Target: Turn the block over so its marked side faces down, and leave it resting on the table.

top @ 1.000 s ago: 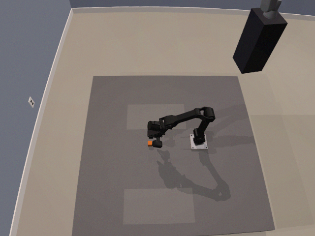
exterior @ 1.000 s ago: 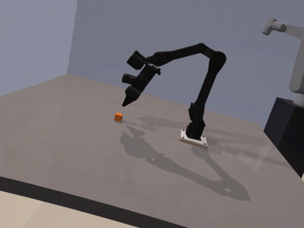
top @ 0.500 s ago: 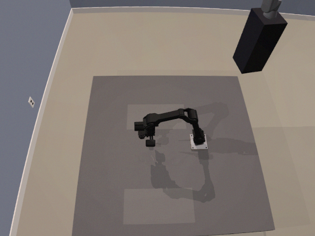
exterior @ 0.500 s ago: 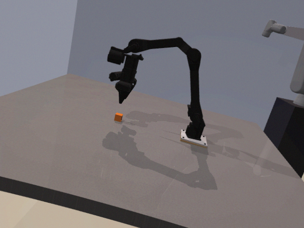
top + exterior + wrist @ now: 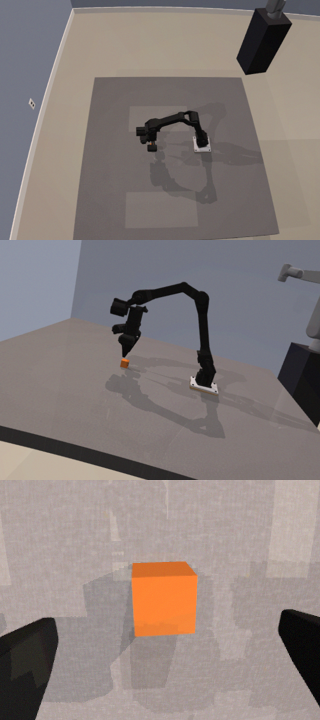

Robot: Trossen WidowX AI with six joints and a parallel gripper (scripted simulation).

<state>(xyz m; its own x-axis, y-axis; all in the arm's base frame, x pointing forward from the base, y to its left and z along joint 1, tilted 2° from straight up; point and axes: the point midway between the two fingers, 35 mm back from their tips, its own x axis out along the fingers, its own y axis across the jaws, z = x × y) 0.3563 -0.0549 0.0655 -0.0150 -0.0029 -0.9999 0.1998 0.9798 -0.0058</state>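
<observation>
Right now the orange block is 40 mm below my gripper tip and 10 mm behind it.
</observation>
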